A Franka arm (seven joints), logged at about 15 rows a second.
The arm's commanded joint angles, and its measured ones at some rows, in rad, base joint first. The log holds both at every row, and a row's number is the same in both.
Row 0, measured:
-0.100 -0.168 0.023 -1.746 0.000 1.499 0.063
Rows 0 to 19, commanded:
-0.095 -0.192 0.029 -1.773 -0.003 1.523 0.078
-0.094 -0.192 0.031 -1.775 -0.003 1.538 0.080
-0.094 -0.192 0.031 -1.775 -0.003 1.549 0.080
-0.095 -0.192 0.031 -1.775 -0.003 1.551 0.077
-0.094 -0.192 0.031 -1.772 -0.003 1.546 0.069
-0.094 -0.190 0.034 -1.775 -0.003 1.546 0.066
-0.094 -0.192 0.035 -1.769 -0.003 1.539 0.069
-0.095 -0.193 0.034 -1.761 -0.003 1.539 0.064
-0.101 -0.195 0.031 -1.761 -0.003 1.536 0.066
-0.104 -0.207 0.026 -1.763 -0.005 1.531 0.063
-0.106 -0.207 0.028 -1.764 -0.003 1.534 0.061
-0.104 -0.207 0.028 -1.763 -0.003 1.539 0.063
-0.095 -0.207 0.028 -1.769 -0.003 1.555 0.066
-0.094 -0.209 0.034 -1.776 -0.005 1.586 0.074
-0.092 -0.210 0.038 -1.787 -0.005 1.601 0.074
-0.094 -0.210 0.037 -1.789 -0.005 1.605 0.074
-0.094 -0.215 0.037 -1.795 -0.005 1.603 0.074
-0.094 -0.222 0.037 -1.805 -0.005 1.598 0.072
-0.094 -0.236 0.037 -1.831 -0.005 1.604 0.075
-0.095 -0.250 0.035 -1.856 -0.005 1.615 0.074
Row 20, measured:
-0.097 -0.193 0.035 -1.778 0.000 1.577 0.063
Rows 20 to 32, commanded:
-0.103 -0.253 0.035 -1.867 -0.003 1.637 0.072
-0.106 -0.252 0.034 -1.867 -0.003 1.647 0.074
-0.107 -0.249 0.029 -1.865 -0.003 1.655 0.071
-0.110 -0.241 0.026 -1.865 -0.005 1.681 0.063
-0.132 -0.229 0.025 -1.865 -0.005 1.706 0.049
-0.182 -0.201 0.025 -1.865 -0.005 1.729 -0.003
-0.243 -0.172 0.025 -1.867 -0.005 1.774 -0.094
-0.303 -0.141 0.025 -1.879 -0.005 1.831 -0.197
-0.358 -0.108 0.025 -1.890 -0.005 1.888 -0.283
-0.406 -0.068 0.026 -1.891 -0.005 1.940 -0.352
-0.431 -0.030 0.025 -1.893 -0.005 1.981 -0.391
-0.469 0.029 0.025 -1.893 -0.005 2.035 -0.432
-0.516 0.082 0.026 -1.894 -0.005 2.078 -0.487
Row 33, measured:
-0.451 -0.016 0.007 -1.899 -0.001 1.996 -0.408
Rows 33 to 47, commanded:
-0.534 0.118 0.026 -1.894 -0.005 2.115 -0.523
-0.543 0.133 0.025 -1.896 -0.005 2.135 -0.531
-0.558 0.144 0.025 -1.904 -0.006 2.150 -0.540
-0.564 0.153 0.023 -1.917 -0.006 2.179 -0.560
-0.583 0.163 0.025 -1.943 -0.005 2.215 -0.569
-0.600 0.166 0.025 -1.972 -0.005 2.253 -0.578
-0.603 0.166 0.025 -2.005 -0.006 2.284 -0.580
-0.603 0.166 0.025 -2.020 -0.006 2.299 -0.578
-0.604 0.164 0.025 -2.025 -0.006 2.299 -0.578
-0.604 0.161 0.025 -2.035 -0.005 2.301 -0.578
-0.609 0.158 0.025 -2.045 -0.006 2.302 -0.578
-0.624 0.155 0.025 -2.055 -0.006 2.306 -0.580
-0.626 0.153 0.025 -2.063 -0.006 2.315 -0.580
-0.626 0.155 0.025 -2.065 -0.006 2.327 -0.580
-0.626 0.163 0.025 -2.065 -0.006 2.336 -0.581
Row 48, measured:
-0.606 0.186 0.007 -2.024 -0.001 2.295 -0.570
